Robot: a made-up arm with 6 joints. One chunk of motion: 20 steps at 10 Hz.
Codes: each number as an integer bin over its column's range. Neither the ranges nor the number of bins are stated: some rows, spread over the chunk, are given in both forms.
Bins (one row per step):
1: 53 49 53 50 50 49
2: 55 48 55 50 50 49
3: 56 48 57 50 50 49
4: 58 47 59 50 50 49
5: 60 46 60 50 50 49
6: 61 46 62 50 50 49
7: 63 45 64 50 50 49
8: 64 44 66 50 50 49
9: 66 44 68 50 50 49
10: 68 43 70 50 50 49
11: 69 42 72 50 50 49
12: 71 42 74 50 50 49
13: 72 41 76 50 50 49
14: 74 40 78 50 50 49
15: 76 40 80 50 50 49
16: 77 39 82 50 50 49
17: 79 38 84 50 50 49
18: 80 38 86 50 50 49
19: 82 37 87 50 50 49
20: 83 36 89 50 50 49
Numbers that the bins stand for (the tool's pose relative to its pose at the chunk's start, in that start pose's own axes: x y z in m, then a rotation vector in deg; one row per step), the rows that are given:
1: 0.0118 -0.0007 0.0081 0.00 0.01 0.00
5: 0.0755 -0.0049 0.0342 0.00 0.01 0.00
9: 0.1300 -0.0078 0.0641 0.00 0.01 0.00
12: 0.1755 -0.0106 0.0866 0.00 0.01 0.00
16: 0.2300 -0.0148 0.1165 0.00 0.01 0.00
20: 0.2845 -0.0191 0.1426 0.00 0.01 0.00
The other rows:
2: 0.0300 -0.0021 0.0156 0.00 0.01 0.00
3: 0.0391 -0.0021 0.0230 0.00 0.01 0.00
4: 0.0573 -0.0035 0.0305 0.00 0.01 0.00
6: 0.0845 -0.0049 0.0417 0.00 0.01 0.00
7: 0.1027 -0.0064 0.0492 0.00 0.01 0.00
8: 0.1118 -0.0078 0.0567 0.00 0.01 0.00
10: 0.1482 -0.0092 0.0716 0.00 0.01 0.00
11: 0.1573 -0.0106 0.0791 0.00 0.01 0.00
13: 0.1845 -0.0120 0.0940 0.00 0.01 0.00
14: 0.2027 -0.0134 0.1015 0.00 0.01 0.00
15: 0.2209 -0.0134 0.1090 0.00 0.01 0.00
17: 0.2482 -0.0163 0.1239 0.00 0.01 0.00
18: 0.2573 -0.0163 0.1314 0.00 0.01 0.00
19: 0.2755 -0.0177 0.1352 0.00 0.01 0.00

